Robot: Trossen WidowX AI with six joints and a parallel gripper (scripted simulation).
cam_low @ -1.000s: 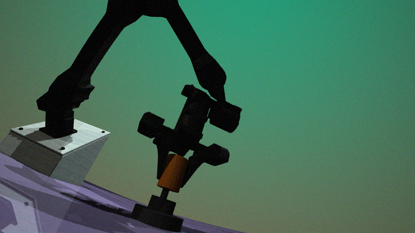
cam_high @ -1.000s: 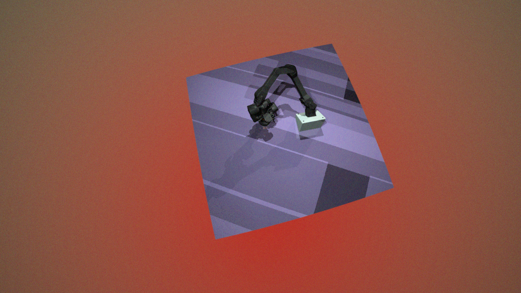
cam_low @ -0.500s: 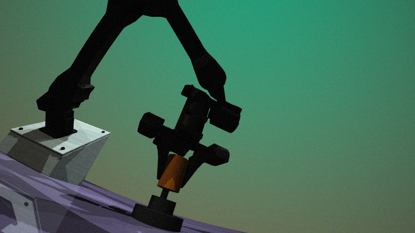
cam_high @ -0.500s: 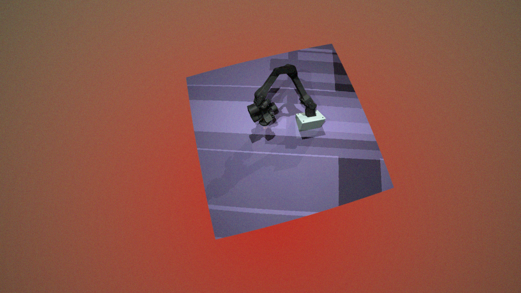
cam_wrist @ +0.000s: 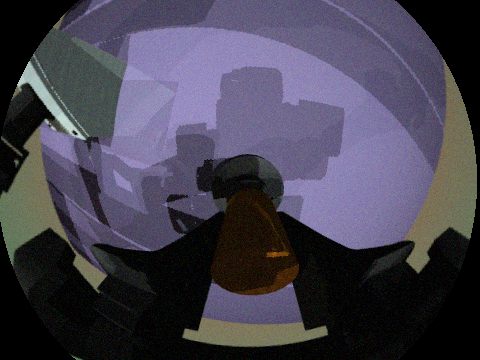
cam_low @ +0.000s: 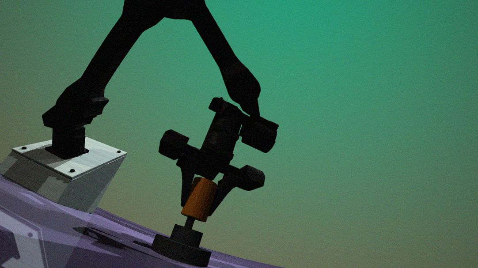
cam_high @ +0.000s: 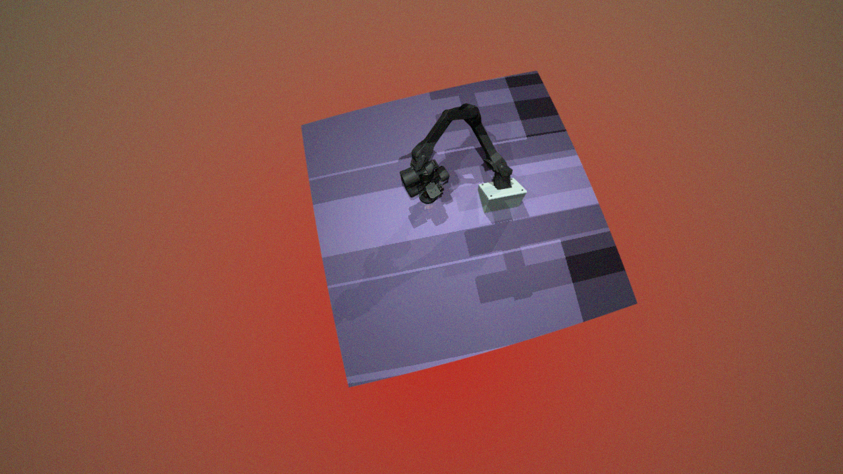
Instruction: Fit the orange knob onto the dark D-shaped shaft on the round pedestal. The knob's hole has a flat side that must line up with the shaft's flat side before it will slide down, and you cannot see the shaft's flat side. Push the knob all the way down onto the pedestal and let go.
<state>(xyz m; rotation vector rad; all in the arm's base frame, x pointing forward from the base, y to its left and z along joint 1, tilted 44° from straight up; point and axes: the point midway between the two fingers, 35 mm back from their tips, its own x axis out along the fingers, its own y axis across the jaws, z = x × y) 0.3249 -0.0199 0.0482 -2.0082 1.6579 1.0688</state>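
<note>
Right now my gripper tip is 2 cm below the orange knob. From my gripper tip the other things lie so: dark round pedestal 4 cm below.
</note>
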